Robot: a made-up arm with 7 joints.
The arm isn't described. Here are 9 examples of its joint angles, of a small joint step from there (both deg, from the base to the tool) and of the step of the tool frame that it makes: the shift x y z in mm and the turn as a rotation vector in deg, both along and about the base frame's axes.
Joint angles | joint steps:
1: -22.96 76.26 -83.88 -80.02 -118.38 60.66 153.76 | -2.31 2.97 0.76 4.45 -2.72 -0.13 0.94
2: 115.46 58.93 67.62 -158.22 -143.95 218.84 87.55 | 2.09 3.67 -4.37 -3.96 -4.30 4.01 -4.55
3: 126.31 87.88 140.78 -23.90 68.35 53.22 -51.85 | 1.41 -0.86 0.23 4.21 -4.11 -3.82 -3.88
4: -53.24 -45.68 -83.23 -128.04 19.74 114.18 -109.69 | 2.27 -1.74 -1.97 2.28 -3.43 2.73 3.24
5: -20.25 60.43 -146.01 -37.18 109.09 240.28 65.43 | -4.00 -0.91 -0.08 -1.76 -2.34 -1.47 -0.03
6: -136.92 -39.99 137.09 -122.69 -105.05 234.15 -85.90 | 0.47 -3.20 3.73 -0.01 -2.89 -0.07 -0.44
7: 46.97 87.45 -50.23 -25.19 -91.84 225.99 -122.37 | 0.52 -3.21 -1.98 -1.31 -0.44 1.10 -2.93
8: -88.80 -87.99 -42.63 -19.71 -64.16 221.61 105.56 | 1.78 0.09 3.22 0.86 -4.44 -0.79 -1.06
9: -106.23 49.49 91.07 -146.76 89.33 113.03 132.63 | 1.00 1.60 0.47 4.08 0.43 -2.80 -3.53
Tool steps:
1: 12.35 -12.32 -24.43 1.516 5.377 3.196
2: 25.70 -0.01 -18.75 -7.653 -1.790 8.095
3: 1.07 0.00 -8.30 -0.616 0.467 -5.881
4: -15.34 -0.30 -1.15 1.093 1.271 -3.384
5: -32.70 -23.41 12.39 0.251 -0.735 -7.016
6: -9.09 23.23 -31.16 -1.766 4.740 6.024
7: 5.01 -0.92 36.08 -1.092 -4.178 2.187
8: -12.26 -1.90 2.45 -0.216 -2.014 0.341
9: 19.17 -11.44 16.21 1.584 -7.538 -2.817
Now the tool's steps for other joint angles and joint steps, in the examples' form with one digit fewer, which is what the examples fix.
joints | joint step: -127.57 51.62 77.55 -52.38 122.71 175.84 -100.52 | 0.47 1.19 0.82 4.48 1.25 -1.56 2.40
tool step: -17.9 -2.8 7.8 -2.50 -6.50 -1.23
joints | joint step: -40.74 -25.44 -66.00 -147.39 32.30 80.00 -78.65 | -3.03 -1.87 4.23 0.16 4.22 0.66 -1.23
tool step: 3.4 1.8 16.2 -3.68 -3.55 -2.26
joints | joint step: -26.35 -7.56 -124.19 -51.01 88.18 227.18 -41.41 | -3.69 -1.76 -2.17 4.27 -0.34 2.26 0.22
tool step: -4.0 47.9 5.6 -3.49 1.59 -8.29
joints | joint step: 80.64 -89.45 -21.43 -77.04 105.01 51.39 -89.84 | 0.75 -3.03 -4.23 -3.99 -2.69 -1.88 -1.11
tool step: 41.2 0.8 -27.1 0.12 3.05 -0.18
